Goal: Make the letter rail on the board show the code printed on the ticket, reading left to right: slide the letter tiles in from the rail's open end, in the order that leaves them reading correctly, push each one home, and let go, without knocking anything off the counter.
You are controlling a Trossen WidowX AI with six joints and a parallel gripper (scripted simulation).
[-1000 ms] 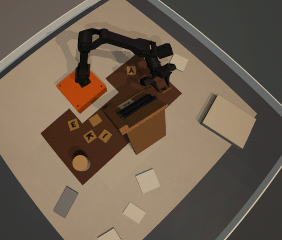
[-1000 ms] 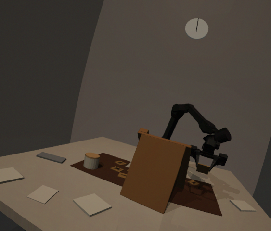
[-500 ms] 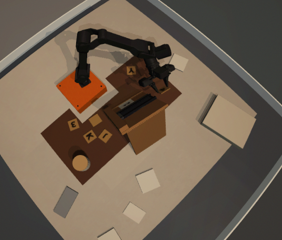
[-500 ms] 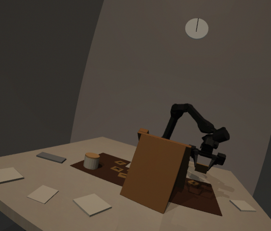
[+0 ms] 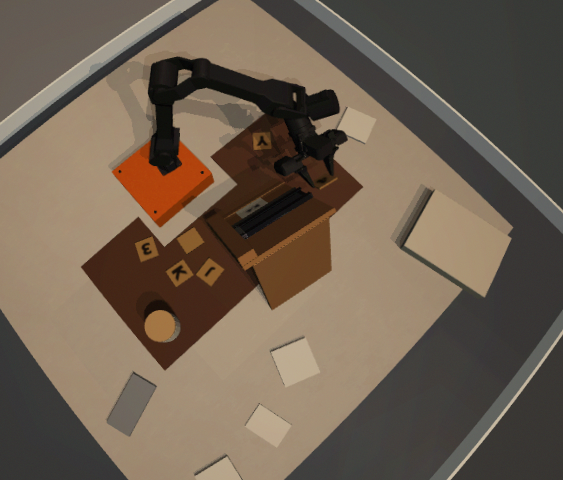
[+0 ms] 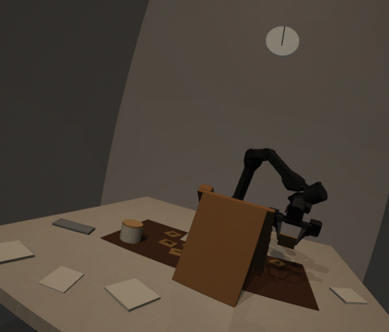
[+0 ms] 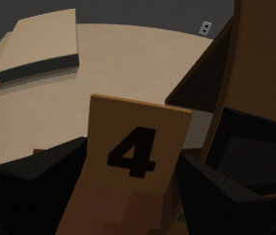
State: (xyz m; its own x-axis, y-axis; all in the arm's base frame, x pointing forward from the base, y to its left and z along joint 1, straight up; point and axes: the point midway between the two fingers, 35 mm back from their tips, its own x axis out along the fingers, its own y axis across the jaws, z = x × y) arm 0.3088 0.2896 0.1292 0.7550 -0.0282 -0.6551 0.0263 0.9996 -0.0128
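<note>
My gripper tip is now 17 cm to the left of the pale ticket, 8 cm above it and 7 cm past it. From my gripper tip the other things lie so: dark brown mat (27 cm to the right, 17 cm below, 13 cm behind); then tile marked 4 (right at my gripper tip); then tile marked y (26 cm behind, 17 cm below, 1 cm to the right).
</note>
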